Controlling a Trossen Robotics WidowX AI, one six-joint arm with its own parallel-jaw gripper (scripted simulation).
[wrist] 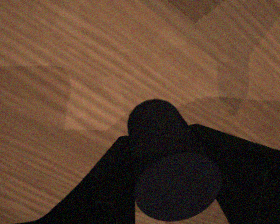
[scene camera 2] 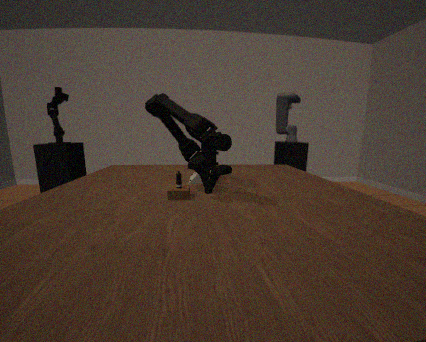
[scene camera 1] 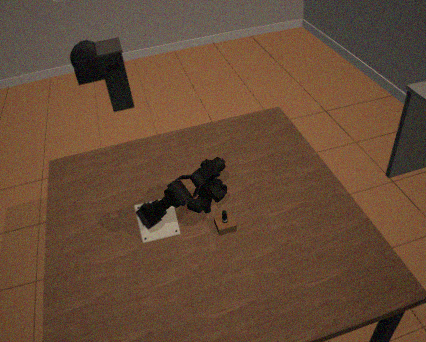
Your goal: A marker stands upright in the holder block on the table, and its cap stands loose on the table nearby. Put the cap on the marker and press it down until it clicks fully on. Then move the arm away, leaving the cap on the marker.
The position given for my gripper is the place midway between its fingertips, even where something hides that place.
My gripper (scene camera 2: 208, 188) carries a dark round cap (wrist: 170, 169).
